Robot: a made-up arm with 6 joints.
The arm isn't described. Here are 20 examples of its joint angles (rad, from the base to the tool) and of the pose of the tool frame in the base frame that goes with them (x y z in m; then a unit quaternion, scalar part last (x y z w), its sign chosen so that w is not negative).
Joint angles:
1: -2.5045 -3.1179 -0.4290 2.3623 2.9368 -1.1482
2: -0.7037 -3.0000 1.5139 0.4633 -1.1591 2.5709
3: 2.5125 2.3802 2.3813 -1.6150 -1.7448 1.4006
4: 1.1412 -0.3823 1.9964 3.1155 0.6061 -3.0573
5: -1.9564 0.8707 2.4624 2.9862 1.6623 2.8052
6: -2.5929 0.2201 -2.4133 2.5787 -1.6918 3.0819
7: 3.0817 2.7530 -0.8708 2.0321 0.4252 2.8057
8: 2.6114 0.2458 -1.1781 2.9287 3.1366 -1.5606
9: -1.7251 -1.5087 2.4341 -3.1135 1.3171 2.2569
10: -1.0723 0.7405 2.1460 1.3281 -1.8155 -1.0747
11: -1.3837 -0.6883 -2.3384 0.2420 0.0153 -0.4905
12: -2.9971 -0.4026 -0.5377 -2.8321 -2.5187 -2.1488
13: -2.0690 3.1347 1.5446 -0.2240 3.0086 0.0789
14: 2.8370 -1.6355 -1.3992 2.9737 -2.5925 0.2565
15: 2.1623 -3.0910 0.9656 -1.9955 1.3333 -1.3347
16: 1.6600 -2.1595 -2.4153 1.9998 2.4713 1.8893
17: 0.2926 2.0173 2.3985 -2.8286 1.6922 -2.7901
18: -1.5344 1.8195 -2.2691 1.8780 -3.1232 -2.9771
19: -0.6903 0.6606 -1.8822 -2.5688 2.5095 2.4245
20: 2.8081 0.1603 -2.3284 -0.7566 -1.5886 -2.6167
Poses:
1: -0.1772 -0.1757 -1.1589 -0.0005 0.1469 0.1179 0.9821
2: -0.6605 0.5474 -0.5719 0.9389 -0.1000 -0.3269 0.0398
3: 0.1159 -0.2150 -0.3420 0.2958 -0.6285 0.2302 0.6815
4: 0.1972 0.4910 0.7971 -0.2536 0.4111 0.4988 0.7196
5: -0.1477 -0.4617 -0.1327 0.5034 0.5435 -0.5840 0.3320
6: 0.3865 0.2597 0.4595 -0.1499 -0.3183 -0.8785 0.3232
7: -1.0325 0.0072 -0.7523 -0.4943 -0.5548 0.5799 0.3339
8: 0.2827 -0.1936 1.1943 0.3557 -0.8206 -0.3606 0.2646
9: 0.0458 0.1533 0.6847 -0.0678 -0.1828 -0.9447 0.2636
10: 0.2735 -0.6157 -0.0239 -0.4376 -0.4024 0.8020 0.0579
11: -0.0768 0.5364 -0.1251 -0.5366 -0.8414 -0.0485 0.0431
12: 0.7752 0.0736 1.2018 0.7018 -0.1499 -0.5996 0.3543
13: 0.3223 0.5474 -0.5854 0.6039 0.2331 -0.5954 0.4759
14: 0.7729 -0.2606 -0.5585 0.0346 0.2175 0.0560 0.9738
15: 0.4027 -0.5107 -0.9928 0.0592 0.8536 0.3226 0.4047
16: -0.0766 0.0608 -0.3303 0.2575 -0.5020 0.4206 0.7105
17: -0.0207 -0.0077 -0.4575 0.0421 0.9655 -0.0824 0.2435
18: 0.0373 -0.4049 0.5322 0.9704 0.0852 -0.0205 0.2248
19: -0.1536 0.1235 0.8721 -0.1819 0.9155 -0.3526 0.0663
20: 0.3980 -0.2236 0.3708 -0.2726 -0.8493 0.3792 0.2462
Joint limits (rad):
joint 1: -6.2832..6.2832
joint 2: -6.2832..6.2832
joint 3: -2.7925..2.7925
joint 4: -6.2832..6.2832
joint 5: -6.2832..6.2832
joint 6: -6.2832..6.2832
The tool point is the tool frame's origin. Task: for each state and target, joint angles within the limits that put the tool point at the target. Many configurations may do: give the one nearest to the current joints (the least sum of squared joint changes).
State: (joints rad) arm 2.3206 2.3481 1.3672 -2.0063 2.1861 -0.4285
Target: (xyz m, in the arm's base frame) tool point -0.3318 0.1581 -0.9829
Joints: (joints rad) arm 2.7914 2.2832 1.1572 -2.0658 2.2088 -0.4285
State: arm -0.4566 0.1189 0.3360 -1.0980 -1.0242 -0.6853
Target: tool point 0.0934 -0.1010 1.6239
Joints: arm -1.2393 0.0358 0.1194 -0.9483 -0.4851 -0.6853
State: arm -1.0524 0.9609 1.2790 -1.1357 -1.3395 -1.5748
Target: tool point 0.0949 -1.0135 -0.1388
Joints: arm -1.5737 1.0465 1.5651 -1.1465 -1.3505 -1.5748
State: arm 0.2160 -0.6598 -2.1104 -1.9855 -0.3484 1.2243
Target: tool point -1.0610 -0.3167 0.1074
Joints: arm 0.3345 -0.7856 -1.5086 -2.0054 -0.3403 1.2243
